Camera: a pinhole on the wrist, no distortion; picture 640 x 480 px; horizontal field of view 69.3 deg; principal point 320.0 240.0 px. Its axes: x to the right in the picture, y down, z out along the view. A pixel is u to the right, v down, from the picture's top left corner.
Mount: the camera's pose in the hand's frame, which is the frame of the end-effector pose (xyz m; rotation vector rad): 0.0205 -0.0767 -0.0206 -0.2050 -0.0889 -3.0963
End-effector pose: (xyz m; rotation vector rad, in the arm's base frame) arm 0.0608 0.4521 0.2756 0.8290 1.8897 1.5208
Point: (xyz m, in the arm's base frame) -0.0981 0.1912 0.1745
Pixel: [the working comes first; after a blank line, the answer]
In the camera's frame: 0.0811 0.0644 -0.2607

behind the camera
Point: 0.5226 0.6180 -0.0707
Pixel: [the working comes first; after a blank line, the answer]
In the camera's frame: 0.2507 0.2054 0.5002

552.1 430.2
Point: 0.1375 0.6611 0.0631
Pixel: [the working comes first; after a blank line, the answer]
In the camera's frame: -0.0629 0.1068 0.2552

205.9 433.7
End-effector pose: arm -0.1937 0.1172 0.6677 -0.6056 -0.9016 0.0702
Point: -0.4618 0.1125 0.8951
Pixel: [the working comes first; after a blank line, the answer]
In the camera's frame: 0.0746 0.1132 0.3135

430.2 407.2
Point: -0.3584 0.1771 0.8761
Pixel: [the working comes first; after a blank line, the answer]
In the camera's frame: -0.0063 0.0299 0.2716

309.3 291.0
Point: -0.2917 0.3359 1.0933
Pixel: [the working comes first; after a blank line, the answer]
In the camera's frame: -0.2340 0.0154 0.4290

67.5 256.6
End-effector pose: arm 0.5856 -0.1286 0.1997 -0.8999 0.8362 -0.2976
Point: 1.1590 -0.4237 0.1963
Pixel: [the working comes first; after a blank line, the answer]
In the camera's frame: -0.4732 0.1959 0.3355

outside the picture
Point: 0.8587 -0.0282 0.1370
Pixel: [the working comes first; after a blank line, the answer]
In the camera's frame: -0.1047 -0.1384 0.2851

150.0 15.2
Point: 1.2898 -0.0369 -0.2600
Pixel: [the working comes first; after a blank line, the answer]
In the camera's frame: -0.5761 -0.3701 0.5451

outside the picture
